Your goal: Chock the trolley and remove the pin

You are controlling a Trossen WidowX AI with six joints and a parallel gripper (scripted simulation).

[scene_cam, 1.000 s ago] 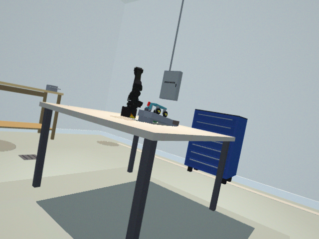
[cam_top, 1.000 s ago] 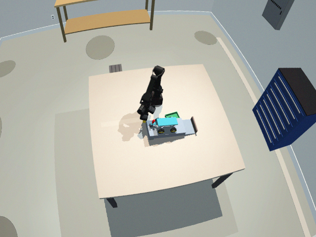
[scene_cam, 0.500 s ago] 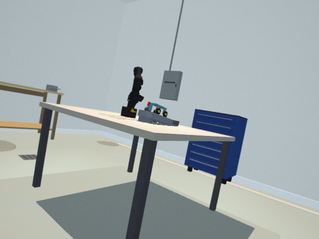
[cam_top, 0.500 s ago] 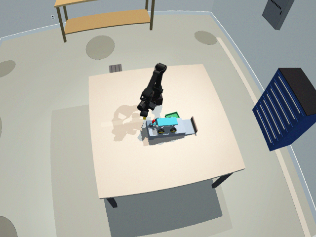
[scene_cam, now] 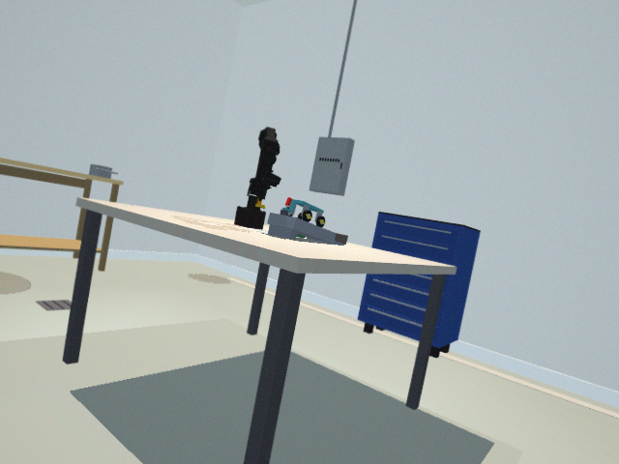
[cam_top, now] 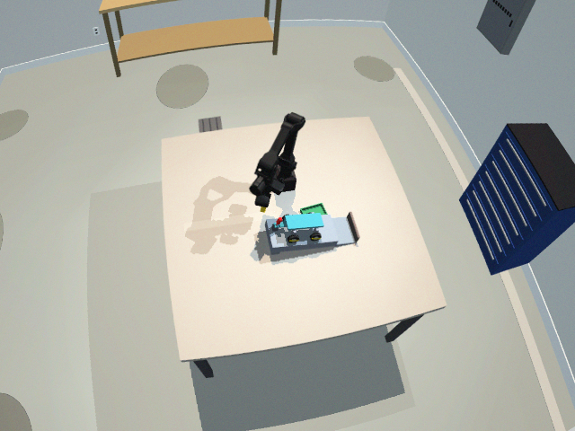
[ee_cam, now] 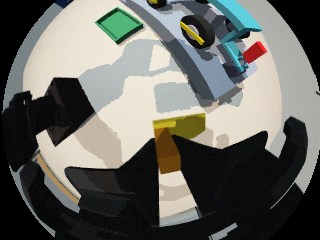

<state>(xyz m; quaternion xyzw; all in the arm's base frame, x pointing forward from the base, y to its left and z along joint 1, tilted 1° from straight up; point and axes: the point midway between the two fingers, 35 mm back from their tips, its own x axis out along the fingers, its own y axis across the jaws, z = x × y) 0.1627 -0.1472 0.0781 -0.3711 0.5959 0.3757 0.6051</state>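
Now: the yellow chock 2 cm ahead of my gripper tip, 1 cm to the right of it and 1 cm below it. From my gripper tip the other things lie so: grey ramp (17 cm ahead, 14 cm to the left, 8 cm below); then red-headed stop pin (14 cm ahead, 2 cm to the left); then trolley (17 cm ahead, 13 cm to the left, 2 cm below).
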